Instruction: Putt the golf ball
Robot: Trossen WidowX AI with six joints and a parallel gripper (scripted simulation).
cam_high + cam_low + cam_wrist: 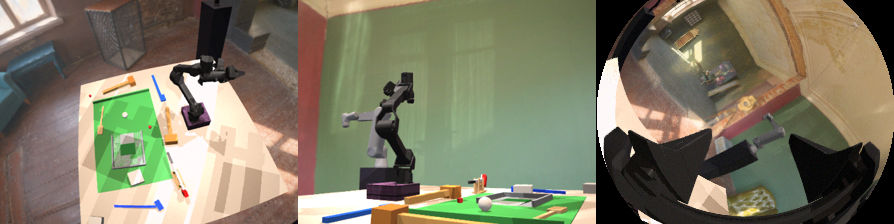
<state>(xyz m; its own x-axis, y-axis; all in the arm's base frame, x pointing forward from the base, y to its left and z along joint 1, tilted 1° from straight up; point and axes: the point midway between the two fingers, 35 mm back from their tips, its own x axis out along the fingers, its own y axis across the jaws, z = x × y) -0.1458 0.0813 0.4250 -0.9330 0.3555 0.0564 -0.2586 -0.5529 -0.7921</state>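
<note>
Right now the red putter is 43 cm below my gripper tip, 43 cm ahead of it and 22 cm to the left of it. The rest, counted from my gripper tip: white golf ball: 61 cm ahead, 47 cm below, 34 cm to the right; then wooden putter stand: 46 cm below, 44 cm ahead, 23 cm to the left.
</note>
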